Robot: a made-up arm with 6 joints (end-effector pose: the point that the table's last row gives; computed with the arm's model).
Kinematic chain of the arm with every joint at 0, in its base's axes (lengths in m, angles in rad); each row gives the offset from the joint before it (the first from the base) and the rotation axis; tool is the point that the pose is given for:
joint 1: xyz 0 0 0.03 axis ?
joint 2: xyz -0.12 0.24 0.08 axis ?
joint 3: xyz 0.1 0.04 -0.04 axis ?
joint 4: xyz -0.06 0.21 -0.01 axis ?
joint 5: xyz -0.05 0.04 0 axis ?
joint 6: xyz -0.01 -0.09 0 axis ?
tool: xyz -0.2 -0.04 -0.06
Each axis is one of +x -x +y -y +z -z.
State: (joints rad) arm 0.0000 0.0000 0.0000 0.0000 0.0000 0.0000
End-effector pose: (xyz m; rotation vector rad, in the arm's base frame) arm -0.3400 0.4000 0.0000 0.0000 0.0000 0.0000
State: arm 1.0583 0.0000 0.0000 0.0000 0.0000 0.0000
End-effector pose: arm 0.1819 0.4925 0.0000 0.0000 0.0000 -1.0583
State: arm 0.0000 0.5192 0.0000 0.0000 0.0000 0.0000
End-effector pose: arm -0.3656 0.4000 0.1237 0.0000 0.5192 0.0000
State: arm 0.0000 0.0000 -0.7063 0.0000 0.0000 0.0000
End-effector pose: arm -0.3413 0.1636 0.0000 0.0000 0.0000 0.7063
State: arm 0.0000 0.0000 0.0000 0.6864 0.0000 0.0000
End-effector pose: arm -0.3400 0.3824 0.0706 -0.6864 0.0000 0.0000
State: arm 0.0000 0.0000 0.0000 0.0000 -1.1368 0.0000
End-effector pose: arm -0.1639 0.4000 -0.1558 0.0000 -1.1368 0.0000
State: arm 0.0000 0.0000 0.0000 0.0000 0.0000 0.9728
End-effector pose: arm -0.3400 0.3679 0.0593 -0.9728 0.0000 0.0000
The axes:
joint 1: -z
joint 2: +y
joint 3: -z
joint 4: -x
joint 5: +y
joint 6: -x

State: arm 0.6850 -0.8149 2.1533 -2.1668 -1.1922 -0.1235
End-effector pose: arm 0.2812 -0.0412 0.5030 -0.1579 1.5712 0.5235
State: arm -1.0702 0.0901 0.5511 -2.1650 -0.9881 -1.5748
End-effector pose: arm -0.6020 0.3457 0.1670 -2.6452 0.6661 0.5982
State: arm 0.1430 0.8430 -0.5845 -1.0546 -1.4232 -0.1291
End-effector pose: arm -0.3178 0.5878 0.0789 1.0221 -0.3309 -0.8225
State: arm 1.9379 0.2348 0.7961 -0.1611 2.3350 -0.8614
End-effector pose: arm 0.3308 -0.2376 0.2028 -2.2680 -0.1059 0.9405
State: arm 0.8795 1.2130 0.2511 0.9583 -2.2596 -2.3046
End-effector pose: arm 0.1312 0.4026 -0.0748 1.7899 -0.1353 0.8154
